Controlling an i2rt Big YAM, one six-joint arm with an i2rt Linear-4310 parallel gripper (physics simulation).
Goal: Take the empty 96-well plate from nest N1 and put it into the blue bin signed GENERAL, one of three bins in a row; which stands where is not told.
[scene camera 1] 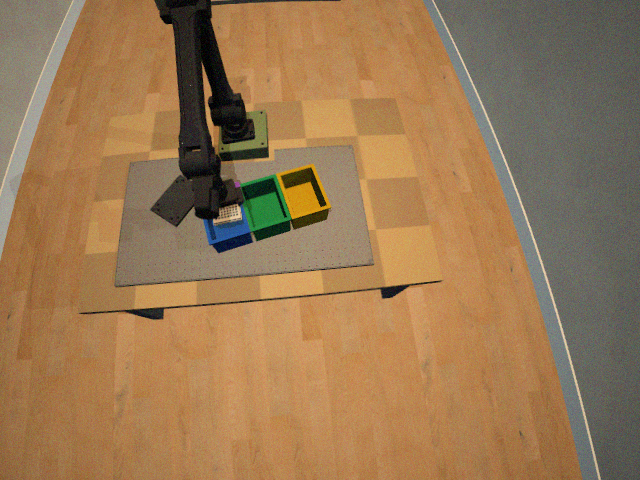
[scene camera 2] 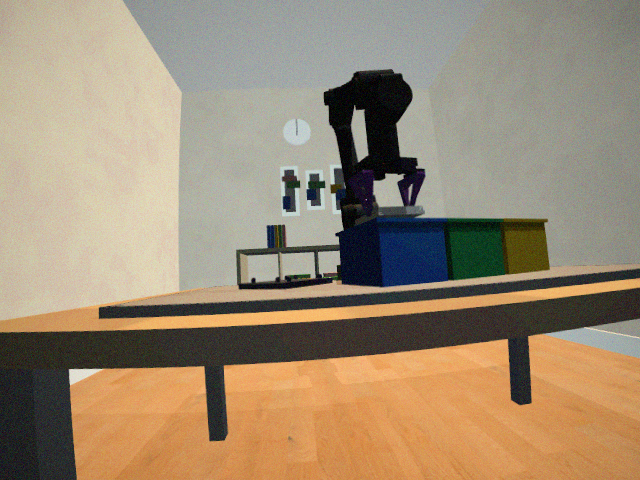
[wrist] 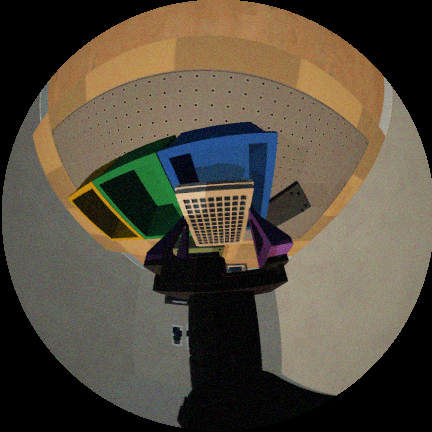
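Where they show: gripper, between the fingertips: (scene camera 1: 225,208) (scene camera 2: 390,215) (wrist: 216,213); arm's base, origin of its link: (scene camera 1: 238,132) (wrist: 203,256).
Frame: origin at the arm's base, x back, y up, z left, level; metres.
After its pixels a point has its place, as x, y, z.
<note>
The cream 96-well plate (scene camera 1: 227,213) {-0.364, 0.078, -0.042} (scene camera 2: 400,210) {-0.388, 0.074, -0.045} (wrist: 218,215) {-0.346, 0.079, -0.049} is held level between the purple fingers of my gripper (scene camera 2: 390,206) {-0.344, 0.074, -0.046} (wrist: 216,213) {-0.344, 0.074, -0.046}, which is shut on it. The plate is over the blue bin (scene camera 1: 230,242) {-0.430, 0.010, -0.051} (scene camera 2: 413,253) {-0.430, 0.000, -0.048} (wrist: 225,142) {-0.428, 0.053, -0.055}, near its back part; in scene camera 2 it shows at or just above the rim. The blue bin stands at one end of the row, on the left in scene camera 1. In scene camera 1 the arm hides the fingers. No sign can be read on the bins. Nest N1 cannot be made out by any label.
The green bin (scene camera 1: 266,206) {-0.297, -0.041, 0.071} (scene camera 2: 474,250) {-0.408, -0.001, 0.074} (wrist: 150,172) {-0.345, -0.041, 0.090} touches the blue bin's side, and the yellow bin (scene camera 1: 303,196) {-0.277, -0.041, 0.201} (scene camera 2: 526,248) {-0.384, -0.002, 0.205} (wrist: 82,195) {-0.353, 0.023, 0.258} stands beyond it. A dark flat plate (scene camera 1: 175,204) {-0.244, -0.035, -0.241} (wrist: 292,202) {-0.261, -0.035, -0.255} lies on the grey perforated board (scene camera 1: 310,248) {-0.467, -0.046, 0.196} (wrist: 200,100) {-0.471, -0.046, -0.023} at the blue bin's other side.
</note>
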